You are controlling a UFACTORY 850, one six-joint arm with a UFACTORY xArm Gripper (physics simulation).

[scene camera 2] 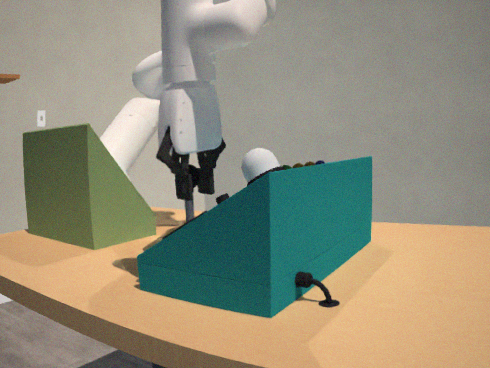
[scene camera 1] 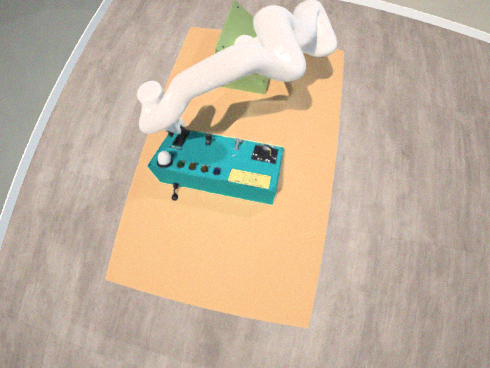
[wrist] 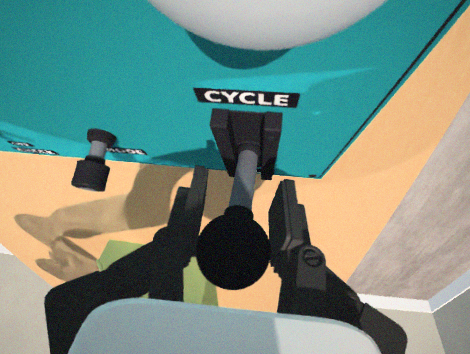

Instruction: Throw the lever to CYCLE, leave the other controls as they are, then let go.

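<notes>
The teal sloped console stands on the table. Its lever has a grey shaft that rises from a black slotted bracket and ends in a black ball knob. The white-on-black CYCLE label is on the panel just beyond the bracket in the wrist view. In scene camera 2 the shaft stands nearly upright. My gripper is shut on the lever's ball knob, one finger on each side. In scene camera 1 the arm partly hides the grip.
A short black-knobbed control stands beside the lever. A white dome rises beyond the CYCLE label. The console also bears small buttons, a grey toggle and a dial. A green wedge stands behind.
</notes>
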